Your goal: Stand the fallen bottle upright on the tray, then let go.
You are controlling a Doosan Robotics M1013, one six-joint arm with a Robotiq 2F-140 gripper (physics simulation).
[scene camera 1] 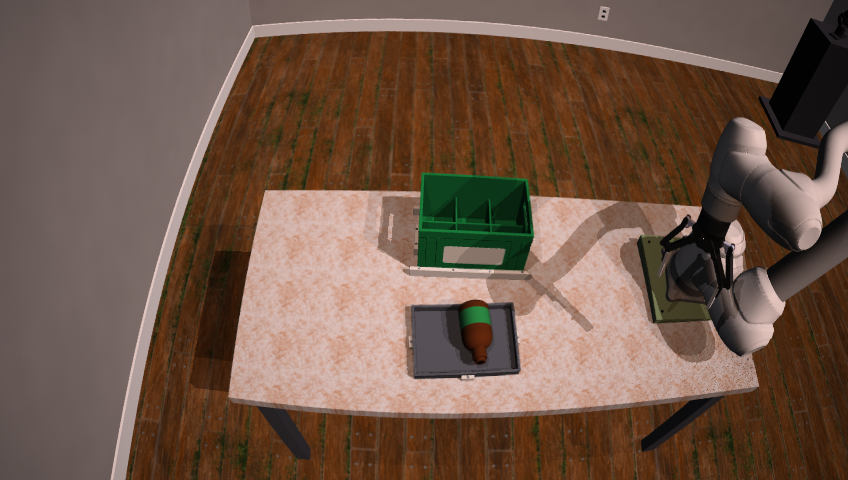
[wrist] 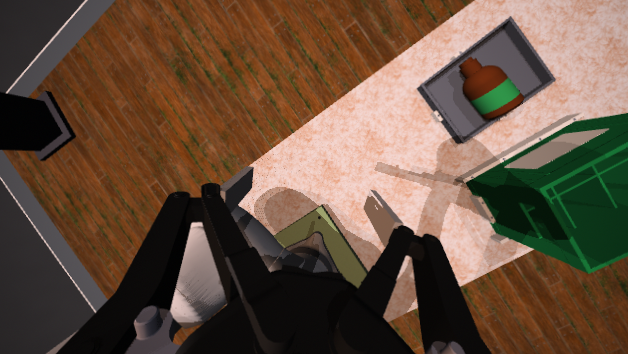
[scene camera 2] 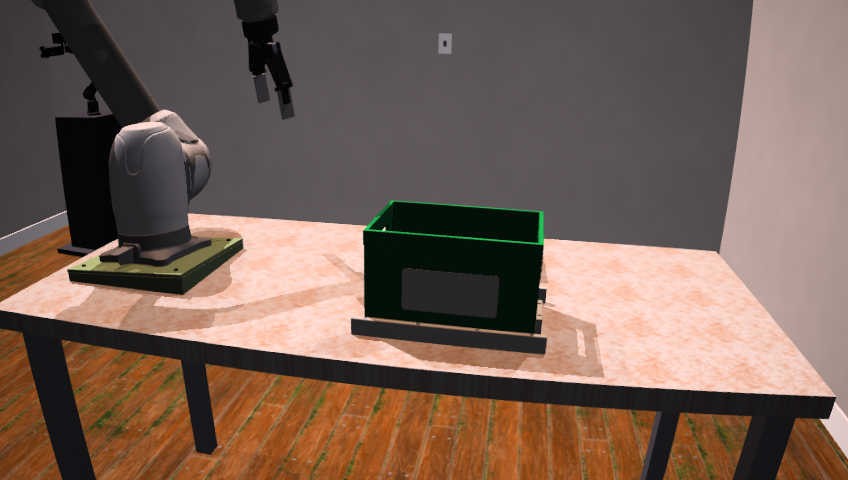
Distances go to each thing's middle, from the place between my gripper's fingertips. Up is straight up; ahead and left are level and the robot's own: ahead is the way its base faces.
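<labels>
Dark grey tray (scene camera 1: 438, 352): my gripper is far above it, far short of it and a touch to the right of it. Green crate (scene camera 2: 465, 266), from my hand: far to the right, far ahead, a fair way below.
</labels>
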